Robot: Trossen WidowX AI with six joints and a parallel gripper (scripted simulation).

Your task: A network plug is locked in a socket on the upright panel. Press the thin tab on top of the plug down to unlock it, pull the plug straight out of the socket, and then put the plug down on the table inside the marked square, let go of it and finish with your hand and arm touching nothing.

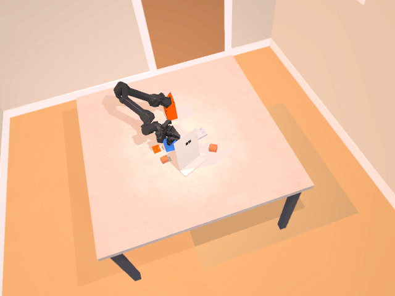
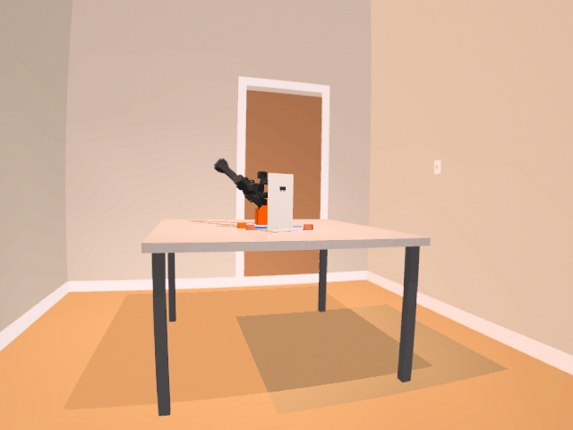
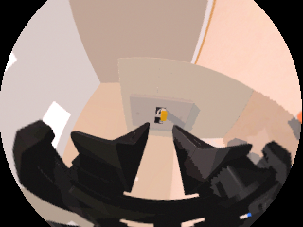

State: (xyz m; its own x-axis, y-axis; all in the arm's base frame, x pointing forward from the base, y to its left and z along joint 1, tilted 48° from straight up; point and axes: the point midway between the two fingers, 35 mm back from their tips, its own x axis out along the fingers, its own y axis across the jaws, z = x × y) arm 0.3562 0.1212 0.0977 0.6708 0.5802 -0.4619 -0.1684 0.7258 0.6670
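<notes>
Right now my gripper tip is 3 cm short of the plug and 2 cm to the right of it. The rest, counted from my gripper tip: white upright panel: 9 cm below, 5 cm ahead, 4 cm to the left; flat grey piece: 22 cm below, 17 cm behind, 12 cm to the left; blue marked square: 22 cm below, 15 cm behind, 6 cm to the right.
</notes>
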